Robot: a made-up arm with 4 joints.
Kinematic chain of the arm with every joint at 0, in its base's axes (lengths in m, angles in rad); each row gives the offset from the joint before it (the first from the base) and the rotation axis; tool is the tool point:
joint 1: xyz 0 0 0.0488 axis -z
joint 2: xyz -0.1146 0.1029 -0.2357 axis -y
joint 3: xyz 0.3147 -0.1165 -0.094 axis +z
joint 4: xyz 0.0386 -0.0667 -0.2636 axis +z
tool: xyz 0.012 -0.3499 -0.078
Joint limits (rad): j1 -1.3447..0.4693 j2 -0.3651..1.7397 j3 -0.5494..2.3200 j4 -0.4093..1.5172
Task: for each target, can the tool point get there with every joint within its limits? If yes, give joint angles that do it. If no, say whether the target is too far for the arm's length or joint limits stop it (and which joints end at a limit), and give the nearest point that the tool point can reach.
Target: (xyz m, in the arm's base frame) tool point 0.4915 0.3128 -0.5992
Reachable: yes | joints -1.1647 0.0397 0.7772 -0.2369
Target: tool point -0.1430 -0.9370 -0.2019
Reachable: no: joint limits stop it (at a limit: joint 1, joint 3) | nearest point 0.1572 -0.5712 -0.2056 | short by 0.473 m
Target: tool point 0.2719 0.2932 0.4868
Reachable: yes | joints -0.8053 1.4584 1.6565 -0.1871
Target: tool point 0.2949 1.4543 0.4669
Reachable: no: too far | nearest point 0.1475 0.6652 0.1387 | short by 0.867 m
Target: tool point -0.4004 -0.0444 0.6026
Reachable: no: joint limits stop it (at a limit: joint 1, joint 2) | nearest point -0.2088 0.2605 0.5183 | short by 0.370 m
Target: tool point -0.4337 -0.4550 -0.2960
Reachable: no: joint limits stop it (at a limit: joint 2, joint 3) | nearest point -0.2658 -0.2788 -0.6060 | short by 0.394 m
